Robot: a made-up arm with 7 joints.
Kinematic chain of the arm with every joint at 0, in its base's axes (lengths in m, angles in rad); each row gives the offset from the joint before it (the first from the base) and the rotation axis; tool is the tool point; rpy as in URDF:
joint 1: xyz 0 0 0.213 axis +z
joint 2: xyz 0 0 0 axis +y
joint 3: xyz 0 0 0.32 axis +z
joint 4: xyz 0.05 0 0 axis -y
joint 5: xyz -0.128 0 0.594 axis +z
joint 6: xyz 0 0 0 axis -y
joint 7: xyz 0.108 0 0 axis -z
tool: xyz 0 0 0 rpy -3.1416 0 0
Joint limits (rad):
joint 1: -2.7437..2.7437
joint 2: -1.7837..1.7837
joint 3: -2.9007..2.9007
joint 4: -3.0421..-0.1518
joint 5: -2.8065..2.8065
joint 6: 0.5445..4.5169
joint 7: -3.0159..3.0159
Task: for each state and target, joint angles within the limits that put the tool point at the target. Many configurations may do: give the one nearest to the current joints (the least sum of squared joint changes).
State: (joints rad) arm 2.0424 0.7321 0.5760 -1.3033 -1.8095 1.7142 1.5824
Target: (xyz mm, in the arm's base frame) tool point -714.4 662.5 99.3
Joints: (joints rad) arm 2.0903 1.1064 0.4978 -1.0465 -1.8016 1.6519 1.5824
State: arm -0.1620 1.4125 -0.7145 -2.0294 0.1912 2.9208 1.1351
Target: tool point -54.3 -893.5 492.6
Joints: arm -0.9158 0.9348 -1.2454 -1.2910 0.2235 2.6117 1.1351
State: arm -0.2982 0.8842 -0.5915 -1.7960 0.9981 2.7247 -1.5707
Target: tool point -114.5 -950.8 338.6
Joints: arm -1.1728 1.0232 -0.8665 -1.1117 0.8727 2.3578 -1.5707
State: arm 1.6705 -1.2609 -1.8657 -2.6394 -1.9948 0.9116 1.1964
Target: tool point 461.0 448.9 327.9
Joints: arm 2.1992 -1.2280 -1.2811 -2.3410 -2.0552 1.0383 1.1964
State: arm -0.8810 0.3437 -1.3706 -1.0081 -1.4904 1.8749 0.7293
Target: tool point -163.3 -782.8 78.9
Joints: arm -0.9123 0.8247 -0.9840 -1.7968 -1.5386 1.9378 0.7293
